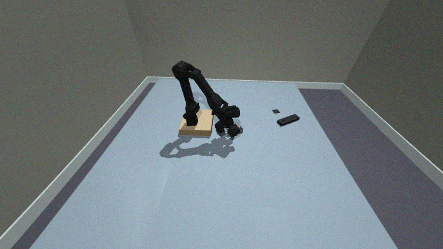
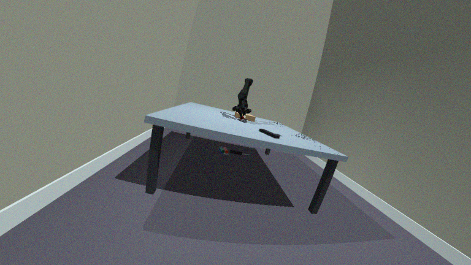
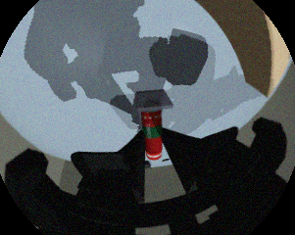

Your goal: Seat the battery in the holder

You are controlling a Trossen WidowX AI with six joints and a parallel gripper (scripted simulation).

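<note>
My gripper tip is 1 cm below the battery. From my gripper tip the other things lie so: black remote 39 cm ahead, 8 cm to the left, 1 cm below; battery door 35 cm ahead, 19 cm to the left, 3 cm below.
</note>
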